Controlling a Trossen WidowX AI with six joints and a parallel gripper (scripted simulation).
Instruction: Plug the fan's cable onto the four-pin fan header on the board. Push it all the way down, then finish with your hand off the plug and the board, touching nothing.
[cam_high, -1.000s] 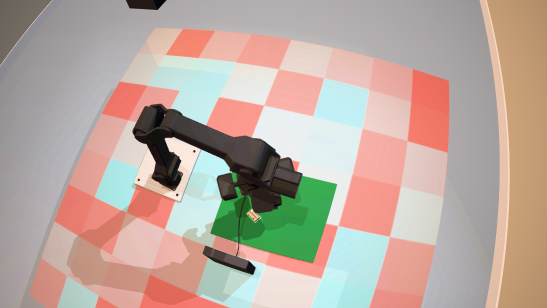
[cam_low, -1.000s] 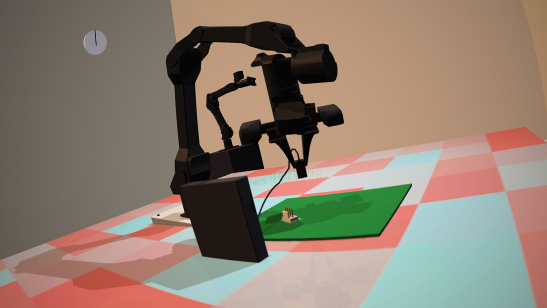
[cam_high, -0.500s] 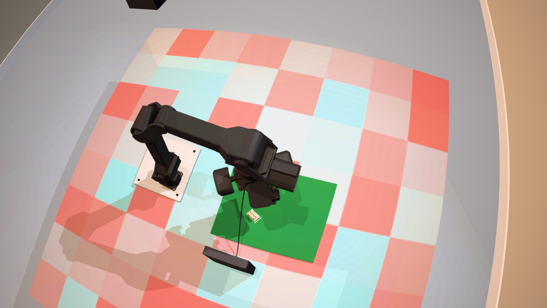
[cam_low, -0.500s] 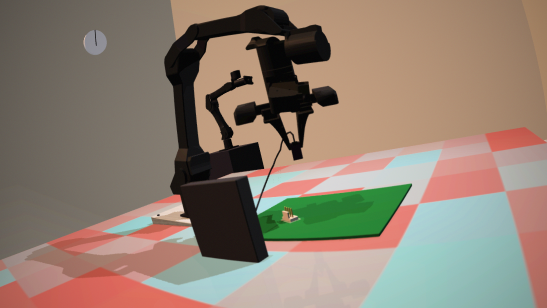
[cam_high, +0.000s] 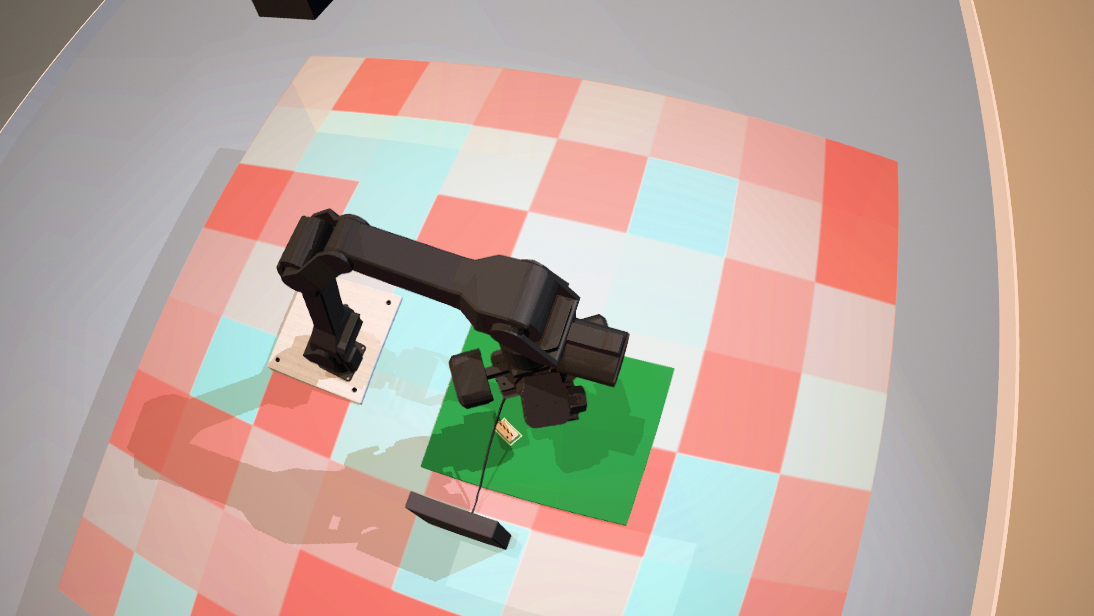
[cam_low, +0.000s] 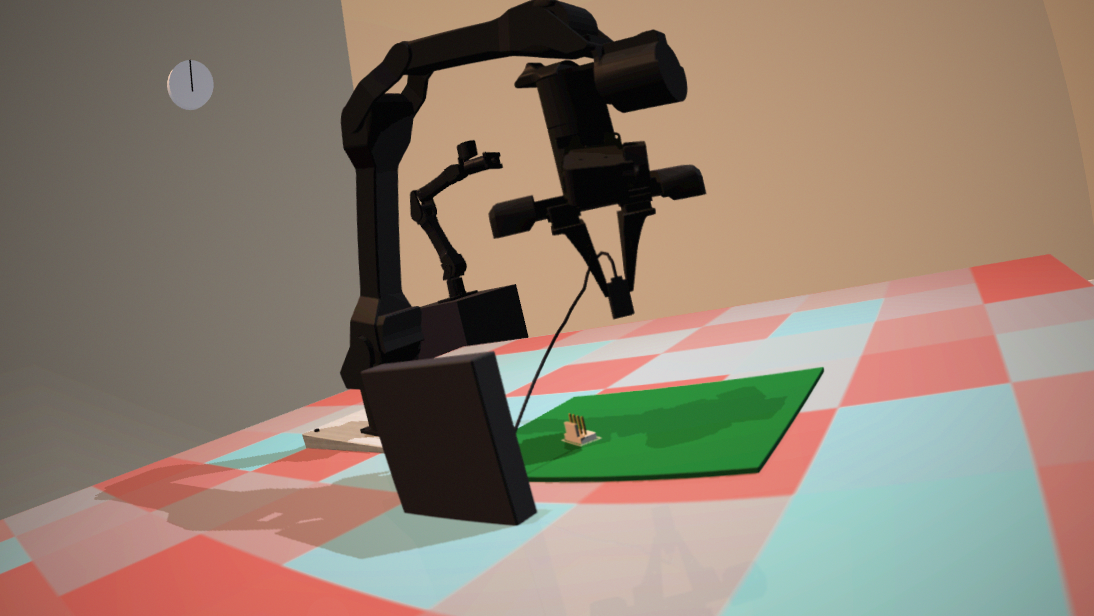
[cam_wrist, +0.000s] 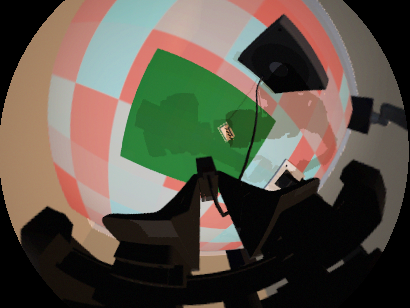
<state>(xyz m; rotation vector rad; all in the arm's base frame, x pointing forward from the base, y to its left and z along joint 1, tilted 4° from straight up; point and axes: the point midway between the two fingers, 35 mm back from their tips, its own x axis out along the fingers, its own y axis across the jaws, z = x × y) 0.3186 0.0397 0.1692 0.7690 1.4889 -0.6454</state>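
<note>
My gripper tip is now 14 cm above the green board, 1 cm to the left of it and 1 cm short of it. Also, from my gripper tip: four-pin fan header: 12 cm below, 5 cm to the right, 4 cm behind; black plug: 1 cm to the left, 1 cm below, 1 cm behind; black fan: 20 cm to the right, 6 cm below, 3 cm behind.
</note>
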